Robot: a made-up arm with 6 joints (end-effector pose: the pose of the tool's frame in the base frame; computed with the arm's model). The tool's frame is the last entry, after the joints.
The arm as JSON. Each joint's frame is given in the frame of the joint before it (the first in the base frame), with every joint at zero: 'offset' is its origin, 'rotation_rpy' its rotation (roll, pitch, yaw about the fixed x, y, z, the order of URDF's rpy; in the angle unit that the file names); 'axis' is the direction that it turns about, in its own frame. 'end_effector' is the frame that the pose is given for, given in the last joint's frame.
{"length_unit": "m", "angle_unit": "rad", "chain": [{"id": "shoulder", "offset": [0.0, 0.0, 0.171], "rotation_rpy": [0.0, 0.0, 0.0], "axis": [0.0, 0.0, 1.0]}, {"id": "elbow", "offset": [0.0, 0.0, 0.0], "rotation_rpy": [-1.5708, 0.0, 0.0], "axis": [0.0, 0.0, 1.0]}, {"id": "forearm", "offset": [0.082, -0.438, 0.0], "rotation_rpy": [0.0, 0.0, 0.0], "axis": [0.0, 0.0, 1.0]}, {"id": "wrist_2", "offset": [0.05, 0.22, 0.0], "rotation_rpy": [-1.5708, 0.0, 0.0], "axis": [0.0, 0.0, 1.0]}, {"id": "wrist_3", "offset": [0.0, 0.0, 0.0], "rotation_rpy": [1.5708, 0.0, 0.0], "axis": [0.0, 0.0, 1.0]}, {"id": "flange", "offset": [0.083, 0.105, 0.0], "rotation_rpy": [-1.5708, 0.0, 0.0], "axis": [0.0, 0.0, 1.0]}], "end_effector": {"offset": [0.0, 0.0, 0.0], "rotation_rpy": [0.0, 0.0, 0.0]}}
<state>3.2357 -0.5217 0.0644 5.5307 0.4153 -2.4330</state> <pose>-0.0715 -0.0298 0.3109 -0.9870 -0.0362 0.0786 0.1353</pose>
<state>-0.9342 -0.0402 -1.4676 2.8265 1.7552 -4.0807</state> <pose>0.2414 -0.2647 0.7565 -0.0603 0.1556 0.5997 0.7827</pose>
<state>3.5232 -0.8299 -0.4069 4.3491 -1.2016 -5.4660</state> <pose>0.1335 -0.0752 0.4723 0.7614 -0.3688 0.2887 0.4483</pose>
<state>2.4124 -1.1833 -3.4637 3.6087 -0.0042 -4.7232</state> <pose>0.4946 -0.4923 0.4581 -0.1299 0.6698 -0.5829 0.4413</pose>
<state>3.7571 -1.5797 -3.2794 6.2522 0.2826 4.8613</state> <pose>0.6250 0.4400 0.0995 -0.5666 0.3337 -0.3033 0.6897</pose>
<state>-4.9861 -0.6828 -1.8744 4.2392 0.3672 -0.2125</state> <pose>-0.0469 -0.0361 0.8702 0.1107 0.2311 0.8349 0.4871</pose>
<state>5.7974 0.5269 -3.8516 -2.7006 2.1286 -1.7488</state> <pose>0.0451 -0.0880 0.7083 0.6731 -0.6141 -0.2997 0.2830</pose>
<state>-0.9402 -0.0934 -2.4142 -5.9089 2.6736 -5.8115</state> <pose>0.1470 -0.1261 0.7093 -0.8480 0.5146 0.0566 0.1136</pose>
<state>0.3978 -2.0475 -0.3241 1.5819 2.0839 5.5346</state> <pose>-0.3242 0.0072 0.2516 -0.3492 -0.7422 -0.1975 0.5368</pose>
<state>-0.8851 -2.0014 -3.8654 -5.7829 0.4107 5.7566</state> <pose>-0.3296 0.3769 -0.2892 -0.8289 0.4018 0.2968 0.2520</pose>
